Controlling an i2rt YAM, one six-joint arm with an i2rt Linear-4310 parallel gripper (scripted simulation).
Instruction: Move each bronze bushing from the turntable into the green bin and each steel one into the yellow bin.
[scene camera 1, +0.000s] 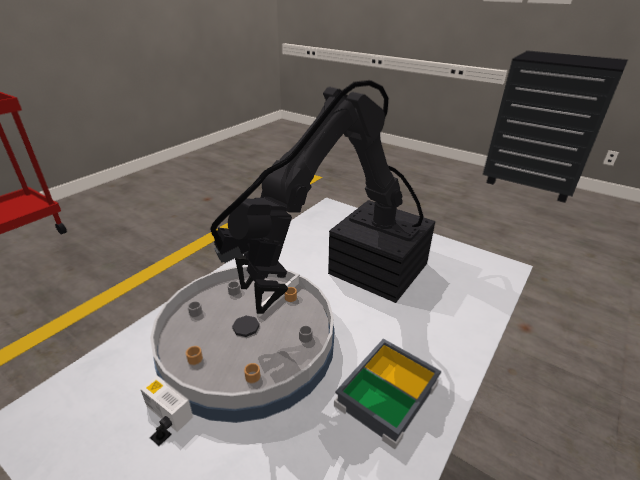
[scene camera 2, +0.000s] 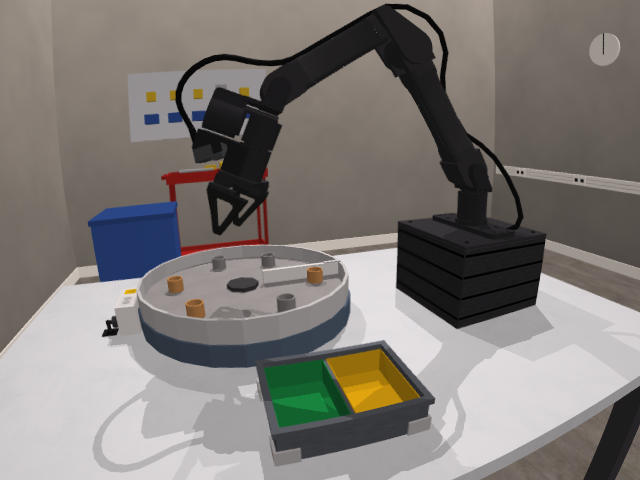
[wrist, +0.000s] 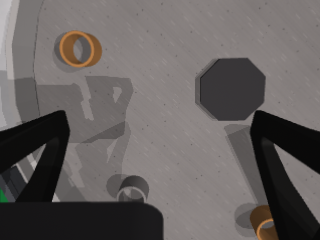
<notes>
In view: my gripper (scene camera 2: 227, 229), a green bin (scene camera 2: 305, 392), a yellow bin (scene camera 2: 370, 380), a bronze bushing (wrist: 67, 42), a dark grey tray (scene camera 1: 374, 422) and a turntable (scene camera 1: 229, 340).
The green bin also shows in scene camera 1 (scene camera 1: 386, 401). The yellow bin shows as well in scene camera 1 (scene camera 1: 412, 378). My gripper is seen too in scene camera 1 (scene camera 1: 251, 300) and in the wrist view (wrist: 159, 120). The wrist view does not show the yellow bin: it is out of frame.
</notes>
